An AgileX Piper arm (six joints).
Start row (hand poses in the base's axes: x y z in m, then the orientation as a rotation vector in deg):
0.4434 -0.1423 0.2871 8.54 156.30 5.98
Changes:
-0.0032 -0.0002 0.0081 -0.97 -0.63 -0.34
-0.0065 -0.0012 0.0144 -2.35 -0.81 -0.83
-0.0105 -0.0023 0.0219 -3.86 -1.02 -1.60
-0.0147 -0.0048 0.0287 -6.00 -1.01 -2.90
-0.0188 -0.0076 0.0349 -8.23 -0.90 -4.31
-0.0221 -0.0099 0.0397 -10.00 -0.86 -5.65
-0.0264 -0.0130 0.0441 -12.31 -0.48 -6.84
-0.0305 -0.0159 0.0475 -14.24 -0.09 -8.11
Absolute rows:
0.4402 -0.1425 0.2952 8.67 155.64 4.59
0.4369 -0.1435 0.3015 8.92 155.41 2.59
0.4329 -0.1446 0.3090 9.52 155.08 0.33
0.4287 -0.1471 0.3158 10.66 154.85 -2.93
0.4246 -0.1499 0.3220 11.94 154.62 -6.36
0.4213 -0.1522 0.3268 13.23 154.31 -9.13
0.4170 -0.1553 0.3312 14.21 154.25 -12.63
0.4129 -0.1582 0.3346 15.40 154.16 -15.65

